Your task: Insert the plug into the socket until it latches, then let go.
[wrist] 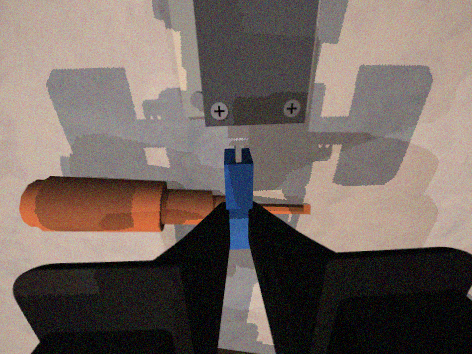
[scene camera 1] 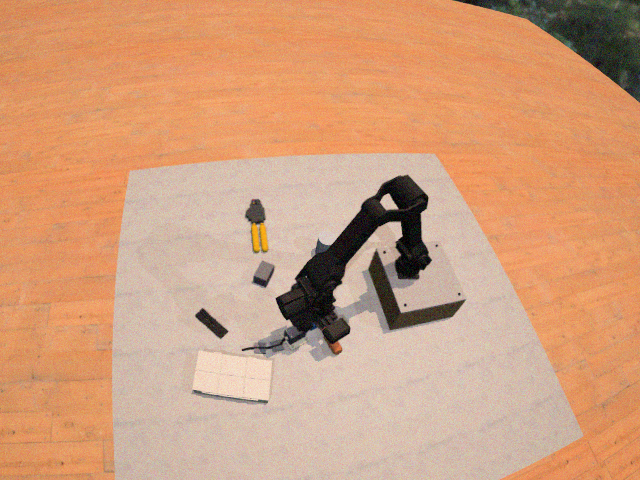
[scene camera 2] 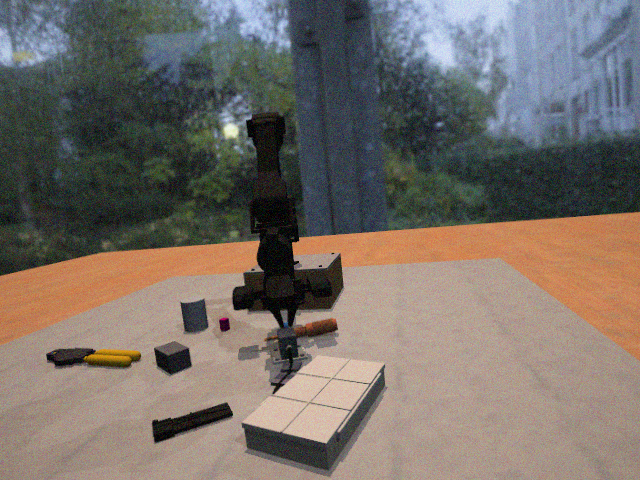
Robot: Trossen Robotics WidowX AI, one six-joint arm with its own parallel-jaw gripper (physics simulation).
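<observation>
The blue plug is held upright-centred in the wrist view between the fingertips of my gripper, which is shut on it. The socket is a dark grey block with two screws and a cable on its far side. The plug points at the socket's near face, a little left of its middle in the wrist view. A gap shows between the blue body and the block. A pale, clear tip spans part of it; whether its front end is inside the socket is hidden.
An orange screwdriver lies beneath the plug and fingers. A tiled box lies beyond the socket. A black bar, grey block, yellow-handled pliers and grey cylinder are on the mat.
</observation>
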